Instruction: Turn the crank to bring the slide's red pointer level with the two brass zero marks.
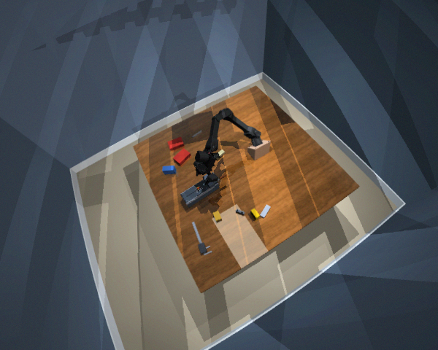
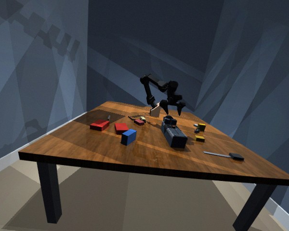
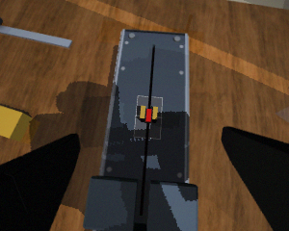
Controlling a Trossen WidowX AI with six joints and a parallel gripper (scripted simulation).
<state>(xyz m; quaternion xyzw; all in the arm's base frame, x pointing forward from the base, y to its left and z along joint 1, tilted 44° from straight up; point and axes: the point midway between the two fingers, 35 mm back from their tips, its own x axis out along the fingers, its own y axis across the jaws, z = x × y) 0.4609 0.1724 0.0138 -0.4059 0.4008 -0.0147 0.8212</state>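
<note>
My gripper tip is 15 cm past the brown crank handle, 1 cm to the right of it and 6 cm above it. From my gripper tip the other things lie so: pink block (13 cm behind, 24 cm to the right, 14 cm below); ochre block (1 cm behind, 22 cm to the left, 14 cm below); red pointer (4 cm ahead, 1 cm to the left, 7 cm below).
</note>
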